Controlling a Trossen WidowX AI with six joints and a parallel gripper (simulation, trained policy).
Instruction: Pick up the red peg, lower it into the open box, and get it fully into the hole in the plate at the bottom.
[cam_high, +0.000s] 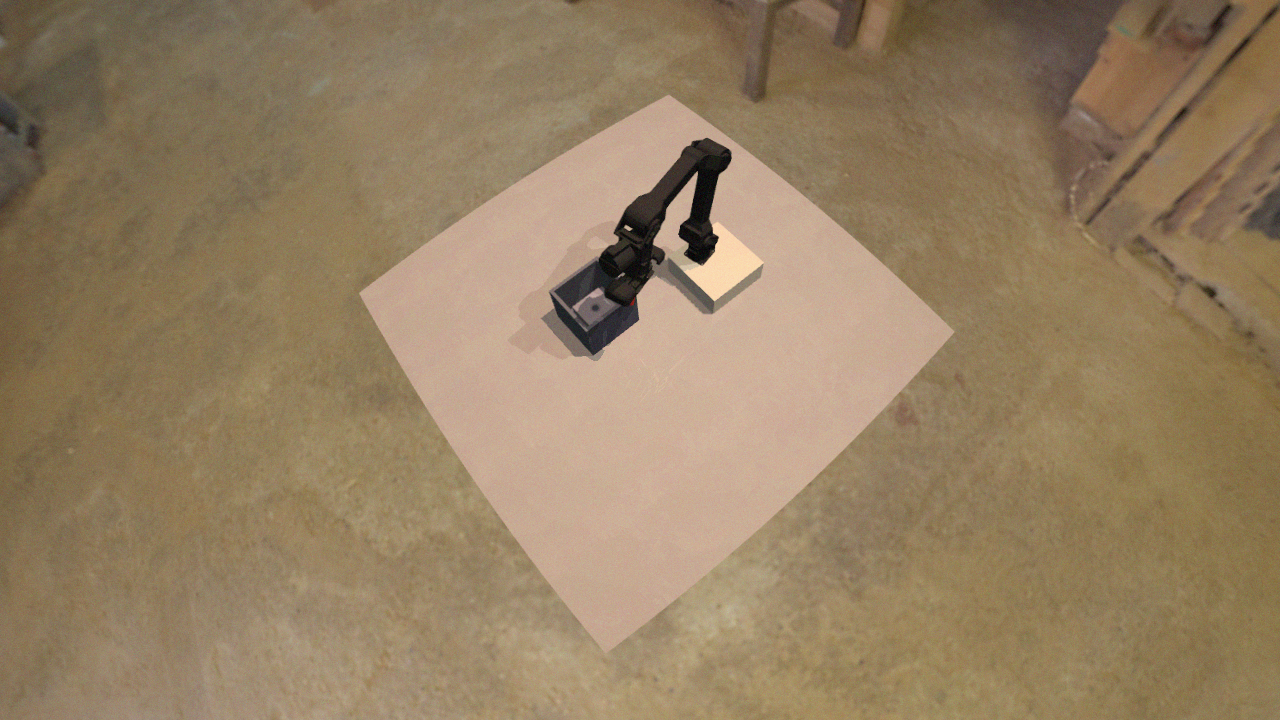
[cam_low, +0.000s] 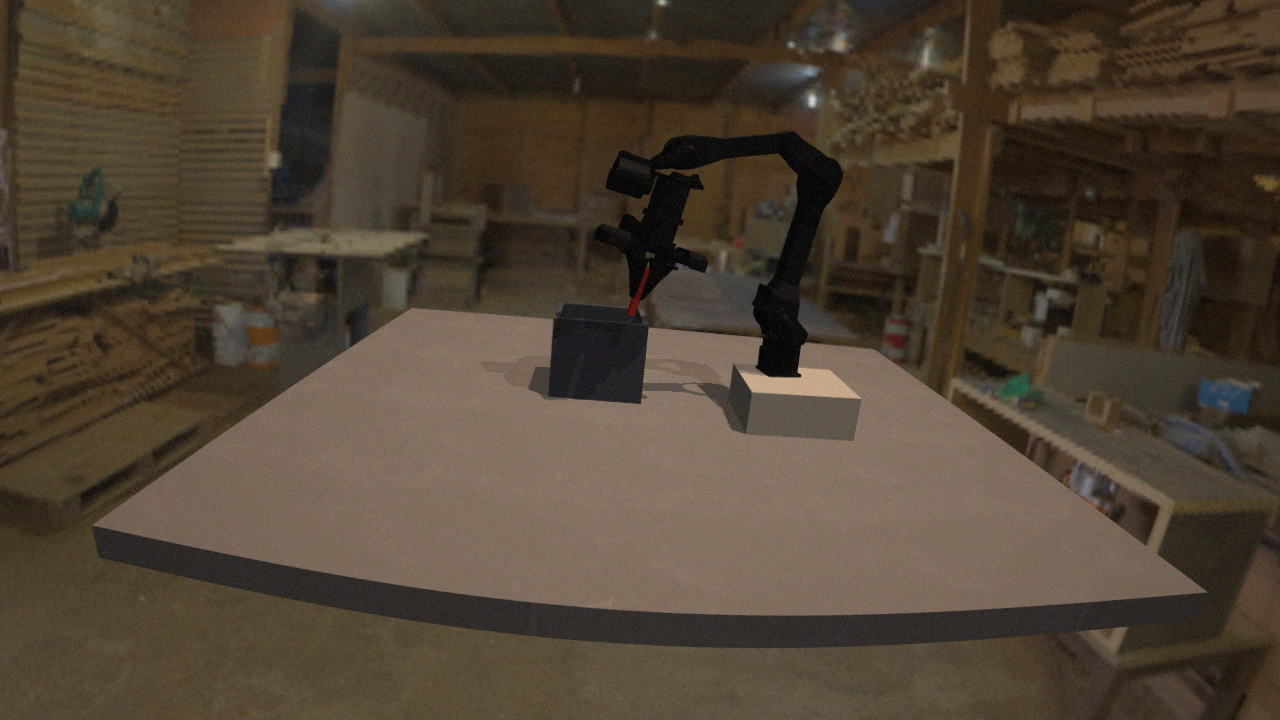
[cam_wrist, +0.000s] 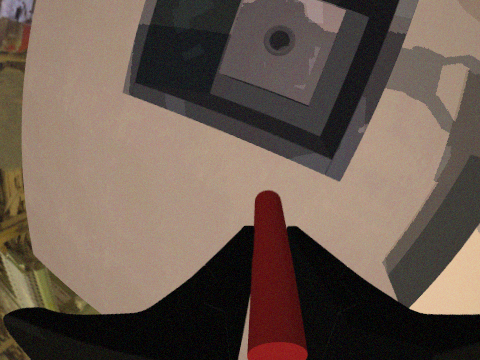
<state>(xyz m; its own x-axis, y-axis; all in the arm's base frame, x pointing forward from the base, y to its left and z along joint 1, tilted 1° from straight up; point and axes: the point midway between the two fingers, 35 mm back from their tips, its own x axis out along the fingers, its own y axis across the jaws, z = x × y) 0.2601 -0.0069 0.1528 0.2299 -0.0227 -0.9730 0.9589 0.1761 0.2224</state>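
Right now the plate is 3 cm ahead of my gripper tip, 11 cm to the right of it and 14 cm below it. From my gripper tip the other things lie so: red peg: 1 cm above.
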